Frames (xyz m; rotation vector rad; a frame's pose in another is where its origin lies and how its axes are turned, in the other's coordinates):
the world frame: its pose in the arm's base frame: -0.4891 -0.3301 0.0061 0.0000 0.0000 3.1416
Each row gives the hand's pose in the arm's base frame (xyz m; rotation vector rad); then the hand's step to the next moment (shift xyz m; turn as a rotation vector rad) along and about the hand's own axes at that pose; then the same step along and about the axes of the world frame.
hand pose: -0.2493 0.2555 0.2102 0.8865 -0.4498 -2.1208
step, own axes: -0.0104 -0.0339 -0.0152 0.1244 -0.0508 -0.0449
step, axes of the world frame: 0.0022 -0.0292 -0.0251 0.0509 0.0649 -0.1152
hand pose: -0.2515 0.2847 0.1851 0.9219 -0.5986 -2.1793
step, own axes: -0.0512 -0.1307 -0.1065 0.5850 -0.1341 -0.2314
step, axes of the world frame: -0.0526 -0.1087 -0.1284 0.1809 0.3772 -0.4886
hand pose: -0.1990 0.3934 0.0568 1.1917 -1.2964 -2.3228
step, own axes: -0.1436 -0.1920 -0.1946 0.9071 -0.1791 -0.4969
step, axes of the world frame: -0.2717 -0.0711 -0.1284 0.1830 0.6857 -0.7734
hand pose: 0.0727 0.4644 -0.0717 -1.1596 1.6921 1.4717
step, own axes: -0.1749 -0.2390 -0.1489 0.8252 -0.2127 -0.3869
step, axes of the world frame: -0.3045 0.1064 0.0764 0.1283 0.5602 -0.7387
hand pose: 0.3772 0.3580 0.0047 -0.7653 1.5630 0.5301
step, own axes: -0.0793 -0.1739 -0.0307 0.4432 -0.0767 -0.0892
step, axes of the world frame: -0.1086 0.1259 0.0991 0.0157 0.1903 -0.4169
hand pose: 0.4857 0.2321 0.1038 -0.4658 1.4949 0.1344
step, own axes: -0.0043 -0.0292 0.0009 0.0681 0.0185 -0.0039
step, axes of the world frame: -0.0112 0.0252 0.0105 0.0045 -0.0019 -0.0705
